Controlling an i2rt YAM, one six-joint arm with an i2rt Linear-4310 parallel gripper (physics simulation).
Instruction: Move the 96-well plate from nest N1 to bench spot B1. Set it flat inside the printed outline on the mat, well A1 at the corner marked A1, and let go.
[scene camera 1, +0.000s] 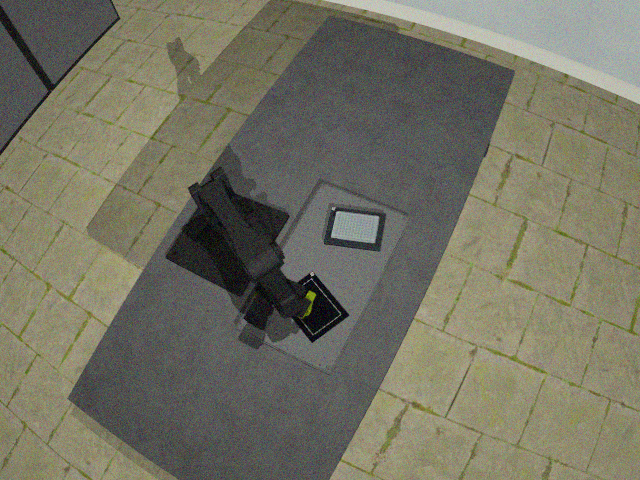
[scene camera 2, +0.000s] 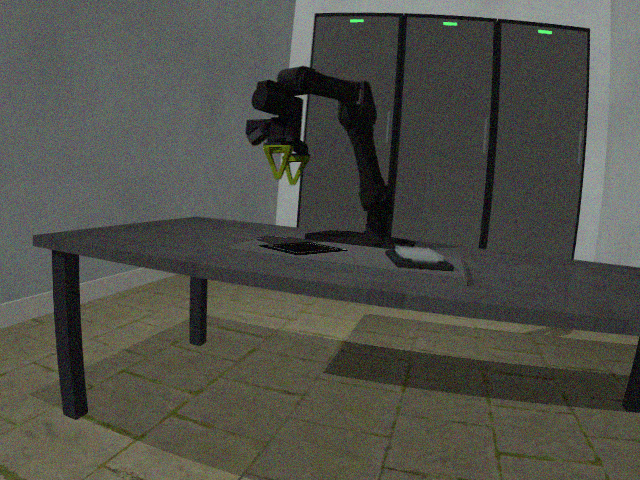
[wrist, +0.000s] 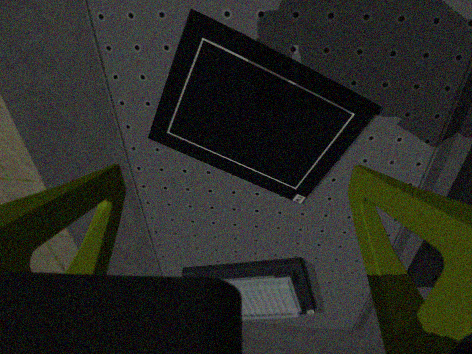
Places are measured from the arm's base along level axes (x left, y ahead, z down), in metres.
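Where they show: gripper, between the fingertips: (scene camera 2: 285, 182) (wrist: 236, 177); arm's base, origin of its link: (scene camera 2: 374, 238).
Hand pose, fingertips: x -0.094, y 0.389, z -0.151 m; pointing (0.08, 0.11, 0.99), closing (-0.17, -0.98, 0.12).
Note:
Each offset is from my fingertips to the top centre of the thing. "spot": to the spot under its first point. Level surfaces: height alone.
The white 96-well plate @[dx +0.317, dy -0.058, dz +0.124 m] (scene camera 1: 354, 226) (scene camera 2: 419, 254) (wrist: 270, 296) sits in the dark nest N1 @[dx +0.317, dy -0.058, dz +0.132 m] (scene camera 1: 352, 245) (wrist: 250, 267); in the wrist view a black part of the arm hides its left side. The black mat of spot B1 @[spot: dx +0.058, dy +0.037, dz +0.148 m] (scene camera 1: 325, 315) (scene camera 2: 302, 249) (wrist: 240, 110) bears a thin white printed outline @[spot: dx +0.104, dy +0.004, dz +0.149 m] (wrist: 232, 161) with no plate inside. The mat's A1 mark @[dx +0.133, dy -0.071, dz +0.148 m] (scene camera 1: 312, 274) (wrist: 298, 198) is at the corner nearest the nest in the wrist view. My gripper (scene camera 2: 286, 180) (wrist: 236, 177), with yellow-green fingers, is open and empty, high above the table near the mat.
Nest and mat lie on a grey perforated board @[dx +0.162, dy -0.045, dz +0.149 m] (scene camera 1: 356, 279) on the dark table @[dz +0.163 m] (scene camera 1: 403, 118) (scene camera 2: 180, 237). The arm's black base plate (scene camera 1: 188, 253) is beside the board. Dark cabinets (scene camera 2: 444, 129) stand behind the table.

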